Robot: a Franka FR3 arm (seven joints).
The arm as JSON. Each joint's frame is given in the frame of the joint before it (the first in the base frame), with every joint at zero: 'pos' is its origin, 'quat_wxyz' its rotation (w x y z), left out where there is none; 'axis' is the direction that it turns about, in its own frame. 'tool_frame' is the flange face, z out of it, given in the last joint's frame.
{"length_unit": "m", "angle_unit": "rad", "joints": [
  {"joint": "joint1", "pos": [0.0, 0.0, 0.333], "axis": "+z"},
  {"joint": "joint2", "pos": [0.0, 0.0, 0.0], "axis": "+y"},
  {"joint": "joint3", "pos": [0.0, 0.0, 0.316], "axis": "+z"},
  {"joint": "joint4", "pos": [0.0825, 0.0, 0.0], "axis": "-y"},
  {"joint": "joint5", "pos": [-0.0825, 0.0, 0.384], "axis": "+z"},
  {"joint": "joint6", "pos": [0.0, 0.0, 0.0], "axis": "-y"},
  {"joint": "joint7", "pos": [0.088, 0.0, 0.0], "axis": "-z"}
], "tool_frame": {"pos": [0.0, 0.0, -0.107], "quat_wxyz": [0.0, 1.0, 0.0, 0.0]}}
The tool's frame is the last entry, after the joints.
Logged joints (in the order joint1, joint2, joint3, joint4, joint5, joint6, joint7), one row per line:
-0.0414, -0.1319, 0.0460, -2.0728, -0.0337, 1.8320, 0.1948
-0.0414, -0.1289, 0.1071, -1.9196, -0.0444, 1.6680, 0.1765
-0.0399, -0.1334, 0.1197, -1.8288, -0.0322, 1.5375, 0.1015
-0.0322, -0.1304, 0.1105, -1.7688, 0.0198, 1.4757, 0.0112
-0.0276, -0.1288, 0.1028, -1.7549, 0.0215, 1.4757, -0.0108
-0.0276, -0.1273, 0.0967, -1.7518, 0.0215, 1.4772, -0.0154
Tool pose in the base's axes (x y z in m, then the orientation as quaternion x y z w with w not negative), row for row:
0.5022, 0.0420, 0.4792, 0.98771, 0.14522, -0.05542, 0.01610
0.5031, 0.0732, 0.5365, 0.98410, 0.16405, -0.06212, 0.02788
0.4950, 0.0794, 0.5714, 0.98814, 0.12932, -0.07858, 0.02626
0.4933, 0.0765, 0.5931, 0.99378, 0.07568, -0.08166, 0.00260
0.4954, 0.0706, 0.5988, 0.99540, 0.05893, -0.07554, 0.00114
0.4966, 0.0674, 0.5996, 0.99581, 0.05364, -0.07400, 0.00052
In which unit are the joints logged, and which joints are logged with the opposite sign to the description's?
The joints are logged in radians. Opposite sign: joint1, joint7.
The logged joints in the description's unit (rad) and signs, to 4 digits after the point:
0.0414, -0.1319, 0.0460, -2.0728, -0.0337, 1.8320, -0.1948
0.0414, -0.1289, 0.1071, -1.9196, -0.0444, 1.6680, -0.1765
0.0399, -0.1334, 0.1197, -1.8288, -0.0322, 1.5375, -0.1015
0.0322, -0.1304, 0.1105, -1.7688, 0.0198, 1.4757, -0.0112
0.0276, -0.1288, 0.1028, -1.7549, 0.0215, 1.4757, 0.0108
0.0276, -0.1273, 0.0967, -1.7518, 0.0215, 1.4772, 0.0154

